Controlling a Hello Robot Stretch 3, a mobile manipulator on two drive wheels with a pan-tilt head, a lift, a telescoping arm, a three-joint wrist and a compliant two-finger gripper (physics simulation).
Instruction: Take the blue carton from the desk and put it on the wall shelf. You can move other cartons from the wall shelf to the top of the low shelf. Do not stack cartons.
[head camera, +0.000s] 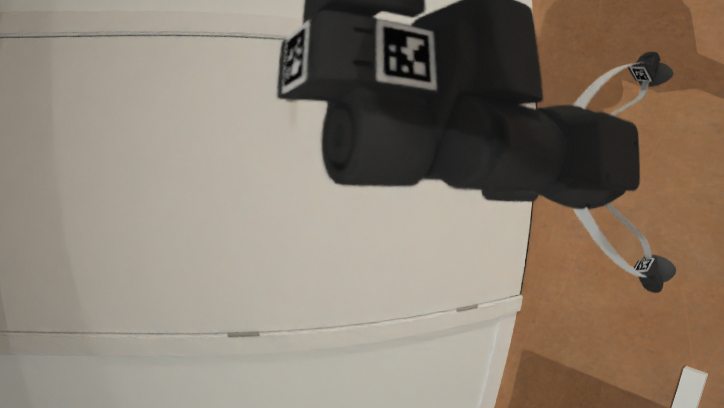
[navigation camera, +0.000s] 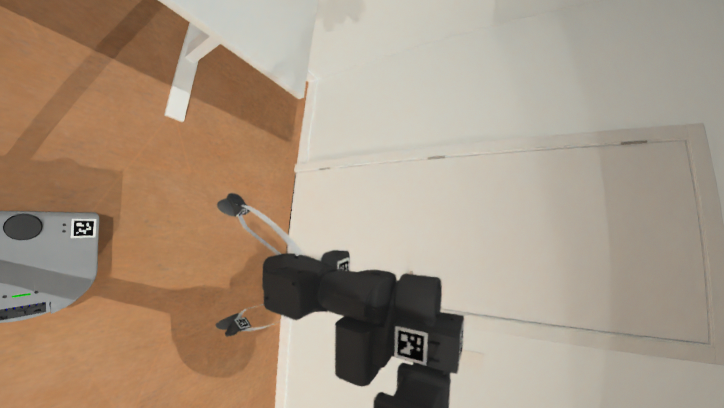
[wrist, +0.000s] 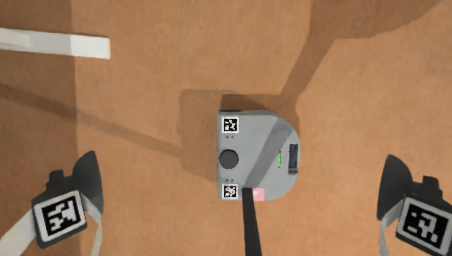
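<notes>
My gripper (head camera: 659, 172) (navigation camera: 231, 264) (wrist: 236, 174) is open and empty, its two fingers wide apart. It points down high above the brown floor, close to my own base and in front of a door. One end of the white desk (navigation camera: 263, 45) shows at the top of the navigation view. The gripper is well apart from it. The blue carton, the wall shelf, the low shelf and the other cartons do not show in the current views.
A closed pale door (head camera: 202, 202) (navigation camera: 486, 217) stands in the wall beside the arm. A white desk leg (head camera: 690, 387) (navigation camera: 178, 98) (wrist: 90, 46) reaches over the floor. My grey base (navigation camera: 50, 248) (wrist: 260, 145) is below the gripper. Shadows cross the floor.
</notes>
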